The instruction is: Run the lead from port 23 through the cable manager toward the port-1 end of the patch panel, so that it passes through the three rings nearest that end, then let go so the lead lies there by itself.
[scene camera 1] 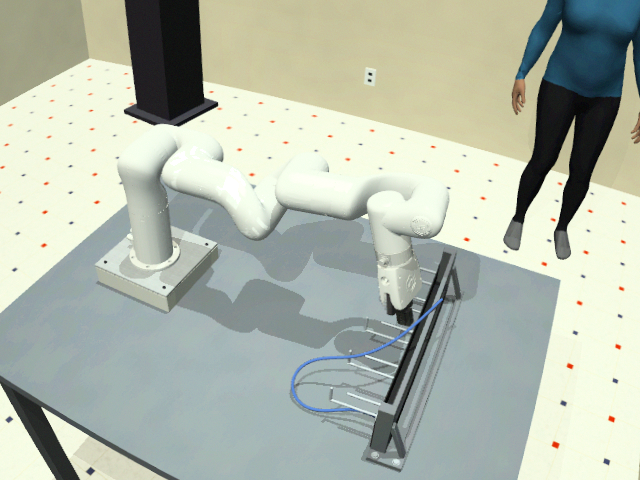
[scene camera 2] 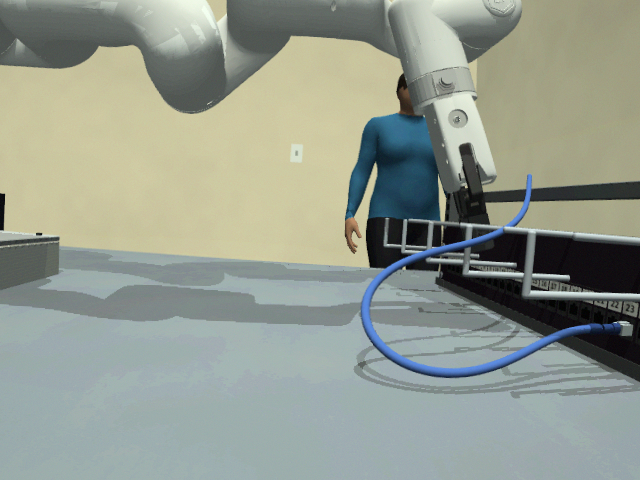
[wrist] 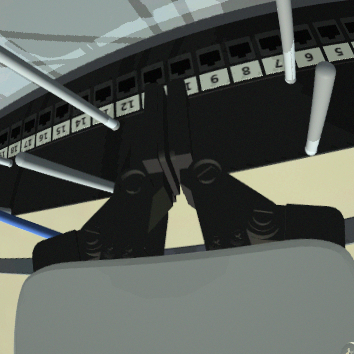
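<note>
The blue lead [scene camera 1: 330,357] [scene camera 2: 449,371] [wrist: 30,224] is plugged in at the port 23 end, loops out over the table and rises across the manager to the panel's top; its free end sticks up. Whether it passes inside any middle ring is hard to tell. My gripper [scene camera 1: 404,319] [scene camera 2: 481,240] [wrist: 171,103] is shut and empty, in front of the patch panel [scene camera 1: 382,428] [scene camera 2: 610,258] [wrist: 240,125] near ports 10 to 12, with the lead off to one side. White cable rings [scene camera 1: 372,370] [scene camera 2: 528,263] [wrist: 320,107] stick out from the panel on both sides of the fingers.
The panel stands on feet on the grey table [scene camera 1: 206,392] [scene camera 2: 206,413]. The robot base [scene camera 1: 191,258] [scene camera 2: 31,258] is at the left. A person [scene camera 1: 584,67] [scene camera 2: 400,165] stands behind the table. A black column [scene camera 1: 165,56] stands on the floor at the back.
</note>
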